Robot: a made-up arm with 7 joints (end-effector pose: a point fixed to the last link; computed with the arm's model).
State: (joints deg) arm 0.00 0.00 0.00 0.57 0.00 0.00 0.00
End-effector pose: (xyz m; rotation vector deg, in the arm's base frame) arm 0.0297 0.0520 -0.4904 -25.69 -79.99 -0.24
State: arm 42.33 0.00 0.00 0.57 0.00 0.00 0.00
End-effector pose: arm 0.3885 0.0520 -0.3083 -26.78 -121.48 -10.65
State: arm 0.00 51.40 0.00 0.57 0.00 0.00 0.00
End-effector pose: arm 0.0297 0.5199 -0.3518 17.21 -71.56 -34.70
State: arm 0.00 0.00 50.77 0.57 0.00 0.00 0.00
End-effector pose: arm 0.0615 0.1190 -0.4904 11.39 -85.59 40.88
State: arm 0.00 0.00 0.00 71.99 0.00 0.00 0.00
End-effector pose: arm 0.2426 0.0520 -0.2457 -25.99 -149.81 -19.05
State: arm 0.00 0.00 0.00 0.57 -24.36 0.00 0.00
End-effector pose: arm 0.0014 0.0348 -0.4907 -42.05 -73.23 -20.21
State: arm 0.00 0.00 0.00 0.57 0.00 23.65 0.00
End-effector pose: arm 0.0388 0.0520 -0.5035 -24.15 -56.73 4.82
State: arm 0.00 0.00 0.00 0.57 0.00 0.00 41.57
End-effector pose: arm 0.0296 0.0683 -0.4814 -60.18 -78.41 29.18
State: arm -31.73 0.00 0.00 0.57 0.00 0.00 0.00
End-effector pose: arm -0.2702 0.0520 -0.4368 -23.49 -48.77 6.44
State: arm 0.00 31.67 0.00 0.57 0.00 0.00 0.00
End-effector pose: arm 0.0297 0.3570 -0.4549 0.74 -76.09 -21.83
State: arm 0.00 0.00 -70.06 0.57 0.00 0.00 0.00
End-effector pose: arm -0.0693 0.0447 -0.4904 -70.62 -53.54 -56.69
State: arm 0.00 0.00 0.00 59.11 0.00 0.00 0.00
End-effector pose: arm 0.2299 0.0520 -0.3067 -26.52 -137.29 -15.19
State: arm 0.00 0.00 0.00 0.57 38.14 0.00 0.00
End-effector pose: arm 0.0534 0.0975 -0.4901 1.58 -85.32 30.99
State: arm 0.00 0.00 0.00 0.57 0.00 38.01 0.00
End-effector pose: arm 0.0415 0.0520 -0.5129 -22.93 -42.59 7.66
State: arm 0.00 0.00 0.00 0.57 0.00 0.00 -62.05
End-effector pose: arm 0.0300 0.0476 -0.5171 26.49 -68.58 -40.96
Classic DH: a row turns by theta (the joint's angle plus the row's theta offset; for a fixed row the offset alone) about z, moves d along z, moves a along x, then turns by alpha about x. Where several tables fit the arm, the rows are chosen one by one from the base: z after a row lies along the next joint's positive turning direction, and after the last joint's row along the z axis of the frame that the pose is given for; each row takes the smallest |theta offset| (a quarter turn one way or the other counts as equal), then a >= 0, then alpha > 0; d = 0 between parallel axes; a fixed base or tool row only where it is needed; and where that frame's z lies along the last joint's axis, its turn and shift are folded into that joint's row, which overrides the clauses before.
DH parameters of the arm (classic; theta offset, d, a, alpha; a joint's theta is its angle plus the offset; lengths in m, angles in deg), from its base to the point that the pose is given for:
base (fixed): 0 0.064 -0.026 90
joint 1: 90 -0.142 0.001 90
joint 2: 90 0.001 0.023 90
joint 3: -90 -0.285 0.009 -90
joint 4: 0 0.01 -0.007 90
joint 5: 0 -0.299 -0.027 90
joint 6: 90 -0.037 0.011 90
joint 7: -20.36 0.0101 0.0229 -19.08
tool (fixed): 37.16 -0.0393 0 0

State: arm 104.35 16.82 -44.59 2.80 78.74 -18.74 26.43
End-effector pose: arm 0.4722 0.2467 0.2557 24.95 138.23 -0.94
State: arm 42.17 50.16 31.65 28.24 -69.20 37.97 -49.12
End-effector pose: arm 0.3394 0.5599 -0.1365 90.88 -38.31 -69.14
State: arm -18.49 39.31 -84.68 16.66 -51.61 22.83 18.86
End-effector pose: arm -0.2618 0.4054 -0.3777 -74.83 43.71 -81.29
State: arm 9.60 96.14 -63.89 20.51 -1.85 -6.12 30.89
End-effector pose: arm 0.0015 0.6666 -0.0452 -14.91 -21.36 -54.76
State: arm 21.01 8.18 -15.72 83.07 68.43 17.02 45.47
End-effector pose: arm 0.3171 0.1164 -0.0794 107.20 112.02 -45.27
